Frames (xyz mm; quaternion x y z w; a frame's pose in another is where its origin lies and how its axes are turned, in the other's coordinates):
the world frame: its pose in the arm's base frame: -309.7 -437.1 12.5 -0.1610 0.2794 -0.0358 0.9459
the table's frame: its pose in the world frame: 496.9 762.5 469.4 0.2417 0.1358 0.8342 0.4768
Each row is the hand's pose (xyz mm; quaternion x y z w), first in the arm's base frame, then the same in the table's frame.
Working: the arm's base frame: its pose in the table's frame: -226.4 311.3 -316.6 -0.3898 -0.3873 -0.6826 0.4818

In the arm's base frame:
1: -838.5 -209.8 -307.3 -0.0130 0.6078 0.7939 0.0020
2: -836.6 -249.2 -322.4 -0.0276 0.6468 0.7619 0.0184
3: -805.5 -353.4 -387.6 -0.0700 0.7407 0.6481 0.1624
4: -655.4 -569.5 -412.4 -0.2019 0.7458 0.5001 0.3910
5: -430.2 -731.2 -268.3 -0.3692 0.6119 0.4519 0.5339
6: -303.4 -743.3 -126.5 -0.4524 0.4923 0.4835 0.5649
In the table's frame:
1: -282.2 381.2 -1229.6 0.1003 0.6104 0.1392 0.7733
2: -322.8 376.2 -1239.9 0.1259 0.6203 0.0917 0.7687
3: -440.4 330.7 -1253.5 0.1575 0.5944 -0.1144 0.7802
4: -686.5 305.8 -1160.5 0.0657 0.5407 -0.3948 0.7399
5: -871.0 394.1 -924.3 -0.1433 0.5162 -0.5282 0.6588
6: -889.5 480.0 -755.2 -0.2894 0.5157 -0.5198 0.6166

